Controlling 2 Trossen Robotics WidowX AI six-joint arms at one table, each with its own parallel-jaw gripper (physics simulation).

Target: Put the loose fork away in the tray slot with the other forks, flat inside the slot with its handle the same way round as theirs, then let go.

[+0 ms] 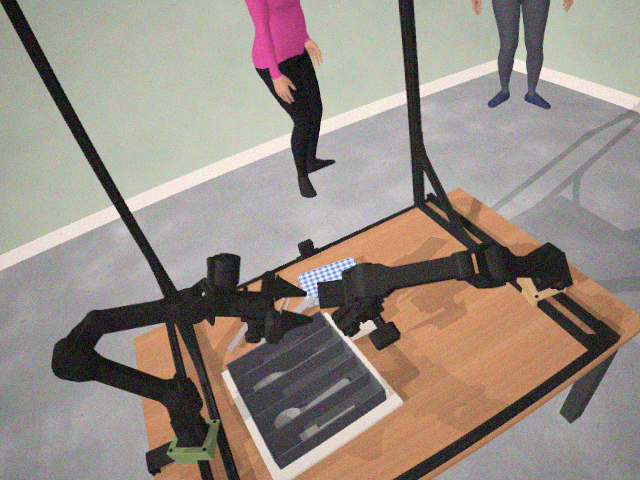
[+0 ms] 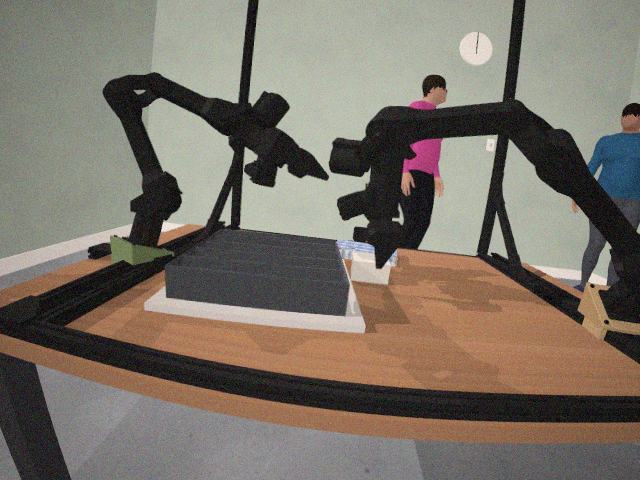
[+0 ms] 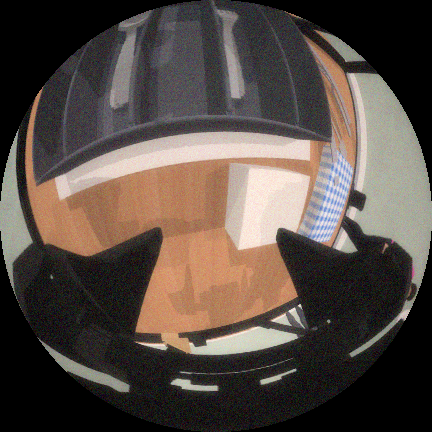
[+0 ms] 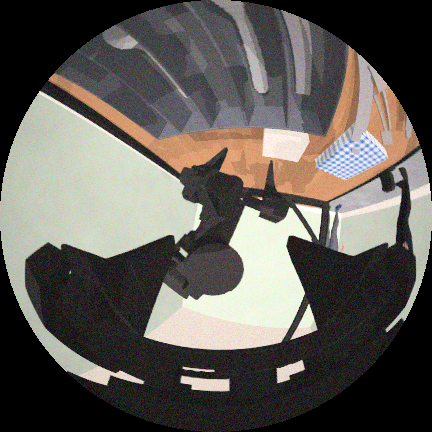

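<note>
Several loose pieces of cutlery lie past the tray's far side. One long piece (image 1: 307, 303) (image 4: 362, 90) has its end over the checkered block; I cannot tell which piece is the loose fork. The dark slotted tray (image 2: 258, 289) (image 3: 190, 120) holds a spoon (image 1: 286, 415) (image 4: 120, 40) and other cutlery (image 3: 232, 60) (image 4: 255, 65) whose kind is unclear. My left gripper (image 2: 381, 258) (image 3: 220, 233) (image 4: 248, 153) is open and empty, pointing down beside the white block. My right gripper (image 1: 309, 307) (image 2: 327, 178) is open and empty, high above the tray's far side.
A white block (image 1: 366, 328) (image 2: 369, 268) (image 3: 277, 205) (image 4: 285, 145) stands just beside the tray. A blue-and-white checkered block (image 1: 315, 276) (image 3: 332, 192) (image 4: 350, 155) lies farther back. The tray sits on a white base (image 2: 258, 319). Black frame rails border the table.
</note>
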